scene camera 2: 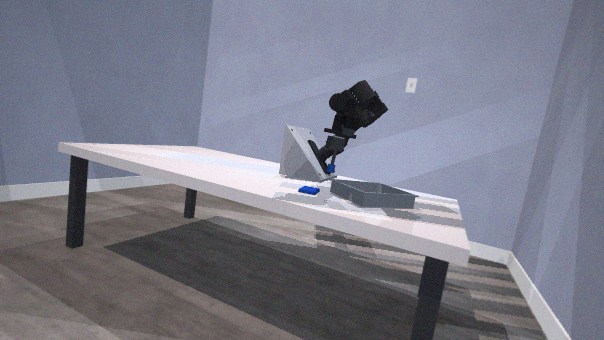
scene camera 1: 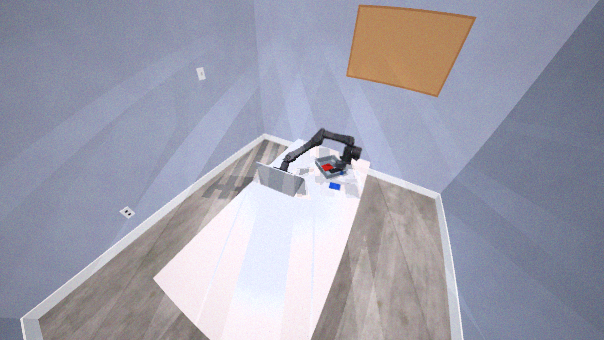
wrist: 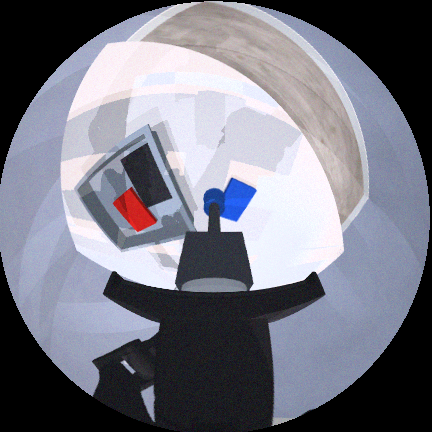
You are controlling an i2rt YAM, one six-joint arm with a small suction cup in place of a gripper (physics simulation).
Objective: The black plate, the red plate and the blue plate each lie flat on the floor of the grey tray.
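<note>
The blue plate lies flat on the table outside the grey tray. The red plate and the black plate are inside the tray and look flat on its floor. Their edges meet in the wrist view; whether they overlap is unclear. The tray walls hide both in scene camera 2. My suction cup is bare and hangs above the table between the tray and the blue plate, touching neither.
The white table carries the tray near one end. A grey angled panel stands by the arm's base. The tray's raised walls surround the red and black plates.
</note>
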